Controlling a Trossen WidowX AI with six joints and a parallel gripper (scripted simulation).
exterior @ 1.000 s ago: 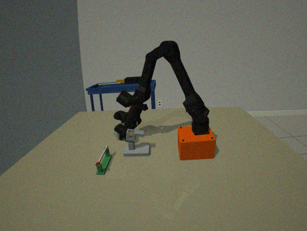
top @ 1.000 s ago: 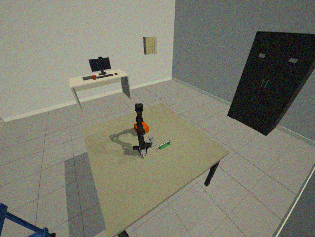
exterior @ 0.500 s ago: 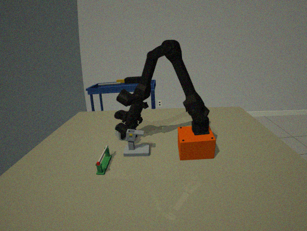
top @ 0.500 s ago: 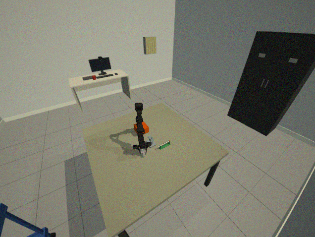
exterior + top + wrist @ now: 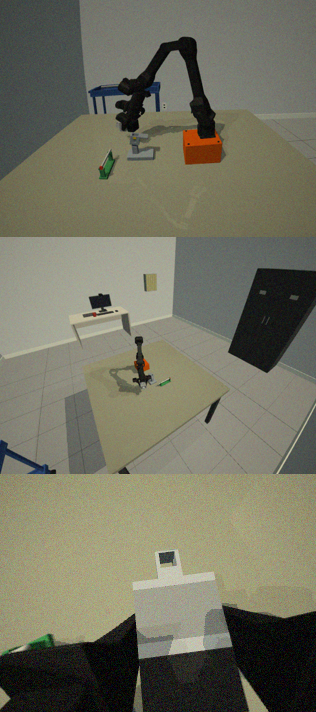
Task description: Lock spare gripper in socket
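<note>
Now: the socket 8 cm behind my gripper tip, 15 cm to the left of it and 2 cm below it. Round my gripper tip: spare gripper 1 cm above; then green cradle 4 cm ahead, 25 cm to the left, 5 cm below.
</note>
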